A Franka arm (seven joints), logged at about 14 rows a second.
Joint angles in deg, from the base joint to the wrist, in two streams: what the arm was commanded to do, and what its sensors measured. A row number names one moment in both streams.
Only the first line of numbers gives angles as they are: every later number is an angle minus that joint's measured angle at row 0.
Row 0, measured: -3.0 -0.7 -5.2 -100.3 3.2 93.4 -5.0
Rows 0 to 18, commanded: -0.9 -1.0 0.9 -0.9 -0.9 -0.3 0.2; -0.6 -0.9 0.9 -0.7 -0.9 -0.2 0.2; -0.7 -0.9 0.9 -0.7 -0.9 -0.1 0.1; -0.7 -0.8 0.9 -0.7 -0.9 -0.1 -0.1; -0.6 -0.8 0.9 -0.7 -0.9 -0.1 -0.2; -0.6 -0.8 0.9 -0.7 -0.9 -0.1 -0.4; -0.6 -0.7 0.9 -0.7 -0.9 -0.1 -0.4; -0.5 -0.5 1.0 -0.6 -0.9 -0.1 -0.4; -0.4 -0.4 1.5 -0.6 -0.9 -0.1 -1.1; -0.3 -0.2 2.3 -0.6 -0.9 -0.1 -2.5; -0.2 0.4 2.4 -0.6 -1.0 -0.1 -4.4; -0.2 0.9 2.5 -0.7 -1.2 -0.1 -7.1; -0.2 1.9 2.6 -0.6 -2.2 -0.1 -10.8; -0.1 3.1 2.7 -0.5 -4.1 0.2 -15.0; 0.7 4.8 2.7 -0.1 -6.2 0.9 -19.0; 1.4 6.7 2.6 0.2 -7.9 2.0 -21.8; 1.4 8.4 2.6 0.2 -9.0 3.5 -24.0; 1.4 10.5 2.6 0.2 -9.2 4.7 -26.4; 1.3 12.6 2.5 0.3 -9.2 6.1 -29.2
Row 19, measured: 1.1 8.8 2.6 -0.6 -7.9 4.2 -24.3
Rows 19 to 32, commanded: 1.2 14.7 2.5 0.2 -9.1 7.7 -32.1; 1.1 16.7 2.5 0.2 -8.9 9.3 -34.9; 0.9 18.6 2.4 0.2 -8.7 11.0 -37.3; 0.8 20.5 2.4 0.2 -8.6 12.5 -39.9; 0.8 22.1 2.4 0.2 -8.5 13.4 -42.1; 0.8 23.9 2.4 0.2 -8.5 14.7 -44.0; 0.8 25.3 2.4 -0.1 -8.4 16.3 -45.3; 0.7 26.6 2.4 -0.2 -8.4 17.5 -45.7; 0.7 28.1 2.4 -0.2 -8.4 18.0 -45.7; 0.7 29.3 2.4 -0.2 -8.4 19.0 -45.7; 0.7 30.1 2.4 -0.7 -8.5 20.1 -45.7; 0.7 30.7 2.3 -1.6 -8.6 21.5 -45.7; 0.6 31.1 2.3 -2.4 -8.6 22.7 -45.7; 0.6 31.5 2.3 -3.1 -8.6 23.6 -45.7
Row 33, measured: 0.9 31.5 2.4 -1.3 -8.1 21.4 -44.7
